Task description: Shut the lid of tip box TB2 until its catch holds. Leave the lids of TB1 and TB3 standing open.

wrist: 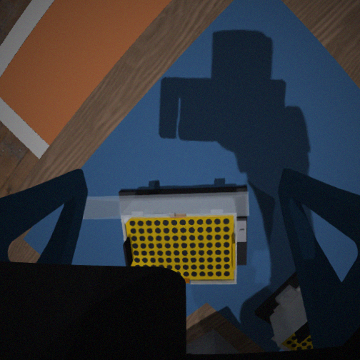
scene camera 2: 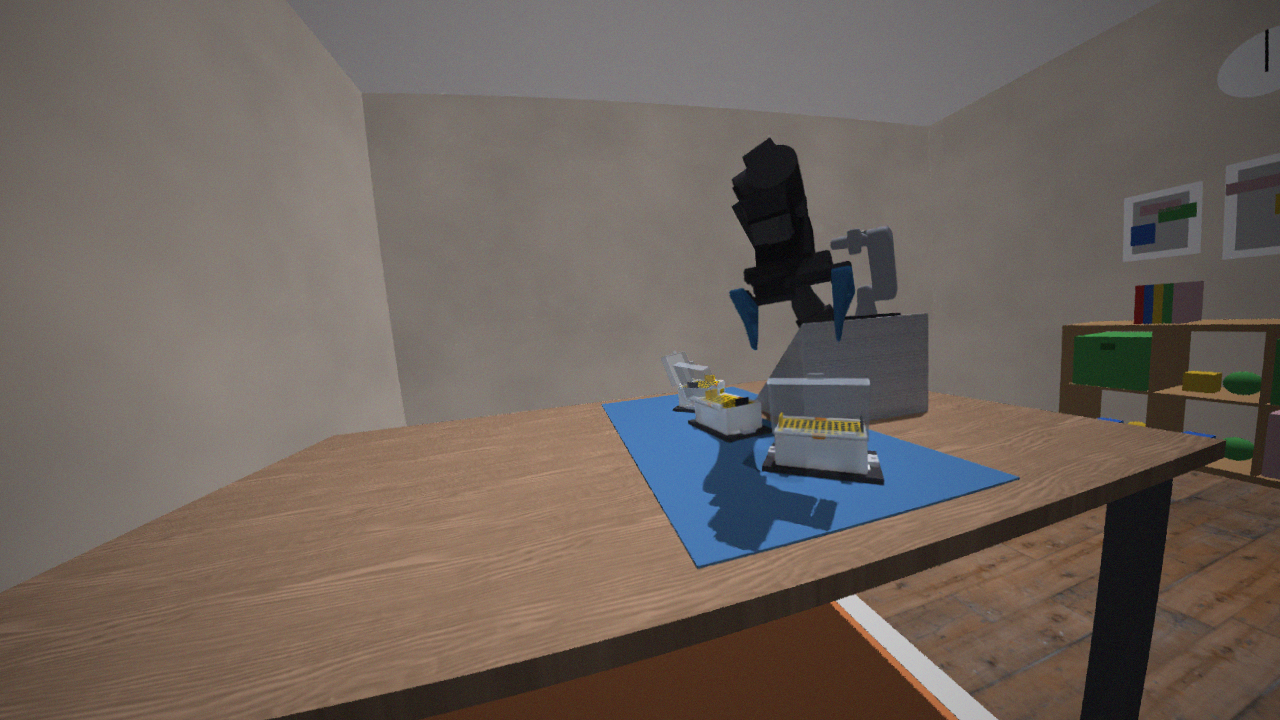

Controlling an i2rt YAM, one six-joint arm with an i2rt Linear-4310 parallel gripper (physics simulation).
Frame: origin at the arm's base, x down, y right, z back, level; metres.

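Seen in the pictures: gripper, between the fingertips: [scene camera 2: 793, 344]; arm's base, origin of its link: [scene camera 2: 839, 359].
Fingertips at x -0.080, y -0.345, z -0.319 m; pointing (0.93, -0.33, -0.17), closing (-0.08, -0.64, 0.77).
Offsets run from my fingertips to a thing's top centre. "pt": to the spot under its first point. Level surfaces: height alone.
Three white tip boxes with yellow racks stand in a row on the blue mat; no labels are readable, so I cannot tell which is TB2. The nearest box {dx +0.129, dy +0.088, dz +0.091 m} [scene camera 2: 820, 449] [wrist: 182, 247] has its clear lid {pt dx +0.068, dy +0.009, dz +0.037 m} [scene camera 2: 818, 394] [wrist: 185, 205] standing open, roughly upright. The middle box {dx +0.129, dy +0.307, dz +0.032 m} [scene camera 2: 729, 416] is angled beside it, and the far box {pt dx +0.119, dy +0.334, dz -0.055 m} [scene camera 2: 687, 394] has its lid {pt dx +0.060, dy +0.333, dz -0.077 m} [scene camera 2: 675, 368] up. Part of another box [wrist: 290, 315] shows at the lower right in the wrist view. My gripper [scene camera 2: 796, 343] [wrist: 182, 179] is open and empty, above the boxes, with its fingers wide apart either side of the nearest box in the wrist view.
The blue mat {dx +0.195 m} [scene camera 2: 939, 472] [wrist: 125, 165] lies on the wooden table {dx +0.198 m} [scene camera 2: 492, 501]. A grey block [scene camera 2: 868, 367] stands behind the boxes, with a grey jointed shape [scene camera 2: 882, 264] above it. The arm's shadow falls on the mat. A shelf unit [scene camera 2: 1168, 413] stands at the right.
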